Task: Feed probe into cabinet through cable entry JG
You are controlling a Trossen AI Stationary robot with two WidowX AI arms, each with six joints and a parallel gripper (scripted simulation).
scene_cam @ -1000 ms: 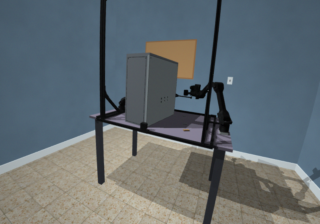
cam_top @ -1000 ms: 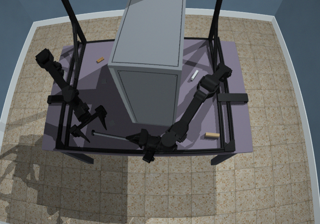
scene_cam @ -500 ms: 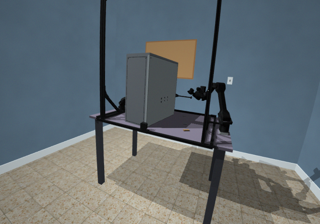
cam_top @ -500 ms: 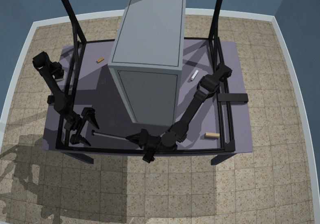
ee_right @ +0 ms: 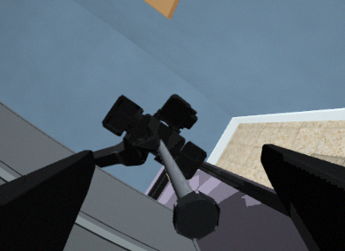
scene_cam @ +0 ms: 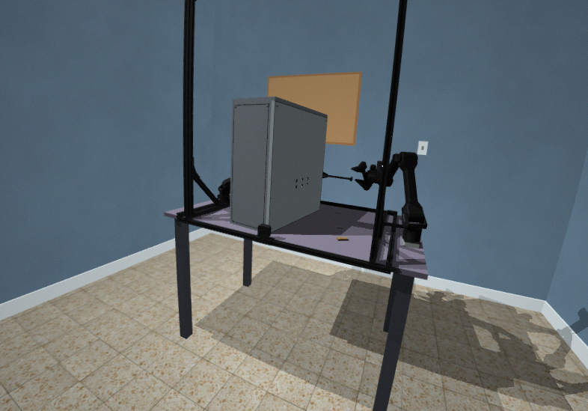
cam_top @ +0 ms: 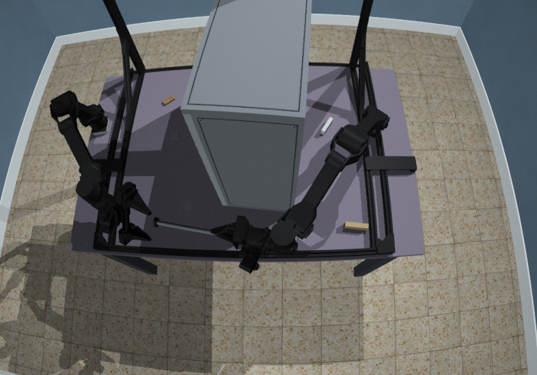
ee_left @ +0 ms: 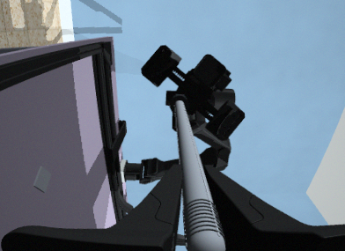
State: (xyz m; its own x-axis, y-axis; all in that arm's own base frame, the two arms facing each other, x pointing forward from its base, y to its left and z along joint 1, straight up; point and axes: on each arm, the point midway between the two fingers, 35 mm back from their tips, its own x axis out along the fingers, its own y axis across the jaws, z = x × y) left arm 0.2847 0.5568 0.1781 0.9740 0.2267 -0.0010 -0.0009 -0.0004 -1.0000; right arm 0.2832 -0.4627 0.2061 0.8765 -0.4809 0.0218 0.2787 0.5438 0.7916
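My right gripper is now 140 mm to the right of the probe and 30 mm above it. The rest, counted from my right hand: wooden block: 610 mm to the left, 210 mm below, 70 mm behind; then white block: 520 mm to the left, 430 mm behind, 210 mm below; then JG mark: 300 mm behind, 210 mm to the left, 50 mm below.
The probe is 90 mm to the right of my left hand and 10 mm behind it. From my left hand the other things lie so: wooden block (380 mm to the left, 180 mm below, 80 mm behind); then white block (440 mm behind, 290 mm to the left, 190 mm below); then JG mark (300 mm behind, 20 mm to the right, 20 mm below).
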